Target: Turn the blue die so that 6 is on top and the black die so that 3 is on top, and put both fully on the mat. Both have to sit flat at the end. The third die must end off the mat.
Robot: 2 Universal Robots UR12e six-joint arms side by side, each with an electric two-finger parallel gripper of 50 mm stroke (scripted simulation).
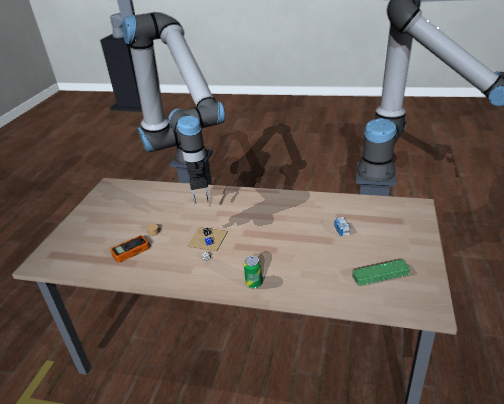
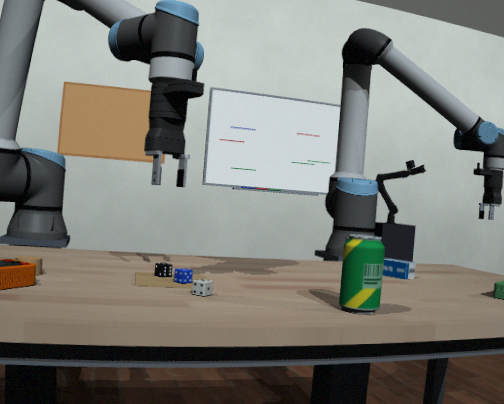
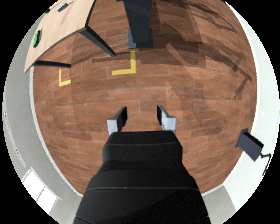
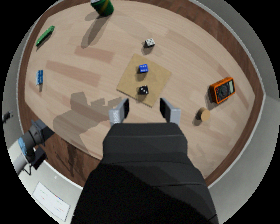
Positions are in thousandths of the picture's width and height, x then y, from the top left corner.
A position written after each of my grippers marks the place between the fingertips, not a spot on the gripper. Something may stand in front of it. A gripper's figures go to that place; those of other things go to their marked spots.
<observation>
My right gripper (image 4: 516,467) is 16 cm from the lens. A tan mat (image 4: 470,364): 34 cm from the lens.
</observation>
